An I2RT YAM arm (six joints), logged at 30 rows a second.
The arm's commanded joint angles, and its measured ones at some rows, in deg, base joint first. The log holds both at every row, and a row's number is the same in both.
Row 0, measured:
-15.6, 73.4, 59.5, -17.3, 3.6, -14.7
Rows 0 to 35, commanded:
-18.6, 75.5, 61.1, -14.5, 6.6, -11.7
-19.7, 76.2, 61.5, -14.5, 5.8, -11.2
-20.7, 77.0, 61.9, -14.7, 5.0, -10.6
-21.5, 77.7, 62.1, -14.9, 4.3, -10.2
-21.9, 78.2, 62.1, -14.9, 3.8, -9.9
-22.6, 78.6, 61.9, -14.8, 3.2, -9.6
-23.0, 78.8, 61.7, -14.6, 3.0, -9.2
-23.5, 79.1, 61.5, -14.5, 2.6, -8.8
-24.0, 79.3, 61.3, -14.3, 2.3, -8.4
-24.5, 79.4, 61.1, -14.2, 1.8, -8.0
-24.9, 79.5, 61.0, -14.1, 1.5, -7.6
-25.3, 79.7, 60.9, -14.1, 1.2, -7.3
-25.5, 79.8, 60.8, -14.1, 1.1, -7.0
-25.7, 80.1, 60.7, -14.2, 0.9, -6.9
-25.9, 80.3, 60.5, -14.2, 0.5, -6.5
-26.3, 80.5, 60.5, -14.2, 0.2, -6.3
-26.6, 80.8, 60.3, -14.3, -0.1, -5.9
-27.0, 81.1, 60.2, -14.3, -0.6, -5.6
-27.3, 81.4, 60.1, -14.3, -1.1, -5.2
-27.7, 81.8, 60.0, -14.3, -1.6, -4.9
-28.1, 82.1, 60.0, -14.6, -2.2, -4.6
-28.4, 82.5, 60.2, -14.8, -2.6, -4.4
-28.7, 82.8, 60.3, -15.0, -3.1, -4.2
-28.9, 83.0, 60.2, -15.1, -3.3, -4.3
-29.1, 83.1, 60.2, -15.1, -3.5, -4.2
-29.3, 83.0, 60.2, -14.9, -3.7, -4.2
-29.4, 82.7, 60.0, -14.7, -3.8, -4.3
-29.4, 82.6, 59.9, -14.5, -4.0, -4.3
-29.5, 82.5, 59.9, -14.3, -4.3, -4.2
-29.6, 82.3, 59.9, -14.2, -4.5, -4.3
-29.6, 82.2, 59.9, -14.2, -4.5, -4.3
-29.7, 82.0, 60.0, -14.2, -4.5, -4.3
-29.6, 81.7, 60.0, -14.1, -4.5, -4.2
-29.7, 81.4, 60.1, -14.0, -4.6, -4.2
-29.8, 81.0, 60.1, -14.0, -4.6, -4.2
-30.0, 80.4, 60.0, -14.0, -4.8, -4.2
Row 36, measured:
-29.7, 81.5, 60.0, -15.4, -4.2, -5.5
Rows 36 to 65, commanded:
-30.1, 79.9, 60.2, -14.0, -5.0, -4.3
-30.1, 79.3, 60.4, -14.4, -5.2, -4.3
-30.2, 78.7, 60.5, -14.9, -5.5, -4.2
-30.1, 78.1, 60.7, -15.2, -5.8, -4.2
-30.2, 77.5, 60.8, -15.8, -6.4, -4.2
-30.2, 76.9, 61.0, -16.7, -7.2, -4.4
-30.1, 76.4, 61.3, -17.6, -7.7, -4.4
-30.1, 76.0, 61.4, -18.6, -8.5, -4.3
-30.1, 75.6, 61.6, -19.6, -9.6, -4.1
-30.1, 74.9, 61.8, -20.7, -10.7, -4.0
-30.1, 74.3, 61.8, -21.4, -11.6, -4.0
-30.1, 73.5, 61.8, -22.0, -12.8, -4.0
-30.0, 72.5, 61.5, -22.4, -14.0, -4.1
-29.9, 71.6, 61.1, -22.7, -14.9, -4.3
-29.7, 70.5, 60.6, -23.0, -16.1, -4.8
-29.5, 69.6, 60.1, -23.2, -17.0, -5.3
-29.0, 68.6, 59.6, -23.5, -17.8, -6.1
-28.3, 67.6, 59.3, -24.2, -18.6, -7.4
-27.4, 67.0, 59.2, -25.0, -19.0, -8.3
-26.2, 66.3, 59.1, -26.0, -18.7, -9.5
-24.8, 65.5, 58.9, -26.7, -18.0, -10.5
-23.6, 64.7, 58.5, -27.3, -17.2, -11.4
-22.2, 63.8, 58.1, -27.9, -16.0, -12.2
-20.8, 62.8, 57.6, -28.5, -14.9, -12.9
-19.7, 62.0, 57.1, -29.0, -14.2, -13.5
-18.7, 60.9, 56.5, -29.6, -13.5, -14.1
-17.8, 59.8, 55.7, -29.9, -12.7, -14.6
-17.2, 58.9, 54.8, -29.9, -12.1, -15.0
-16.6, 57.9, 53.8, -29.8, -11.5, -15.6
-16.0, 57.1, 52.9, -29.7, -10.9, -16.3
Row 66, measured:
-17.2, 58.7, 54.4, -28.4, -13.5, -13.0
